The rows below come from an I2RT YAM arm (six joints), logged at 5 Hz.
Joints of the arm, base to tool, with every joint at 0 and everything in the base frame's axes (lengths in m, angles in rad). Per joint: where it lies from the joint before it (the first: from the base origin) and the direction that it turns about. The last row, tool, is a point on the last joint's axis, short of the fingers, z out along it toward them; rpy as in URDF.
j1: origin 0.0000 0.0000 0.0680 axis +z
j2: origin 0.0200 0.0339 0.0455 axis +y
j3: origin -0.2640 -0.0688 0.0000 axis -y
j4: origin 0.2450 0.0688 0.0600 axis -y
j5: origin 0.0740 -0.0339 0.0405 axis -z
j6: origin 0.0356 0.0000 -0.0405 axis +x
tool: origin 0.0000 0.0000 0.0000 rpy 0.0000 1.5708 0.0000
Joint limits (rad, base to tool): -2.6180..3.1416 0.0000..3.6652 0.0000..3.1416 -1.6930..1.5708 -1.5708..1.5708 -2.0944..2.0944
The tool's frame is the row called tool.
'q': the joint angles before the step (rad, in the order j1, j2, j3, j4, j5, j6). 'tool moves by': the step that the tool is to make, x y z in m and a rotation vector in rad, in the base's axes. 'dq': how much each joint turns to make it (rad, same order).
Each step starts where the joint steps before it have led.
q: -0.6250 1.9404 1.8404 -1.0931 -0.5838 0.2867
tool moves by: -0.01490 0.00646 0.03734 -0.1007 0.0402 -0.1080
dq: 0.0022 -0.0645 0.0630 -0.0676 0.1404 0.0683
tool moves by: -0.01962 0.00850 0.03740 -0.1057 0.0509 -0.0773
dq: 0.0001 -0.0485 0.0953 -0.1159 0.1377 0.0206
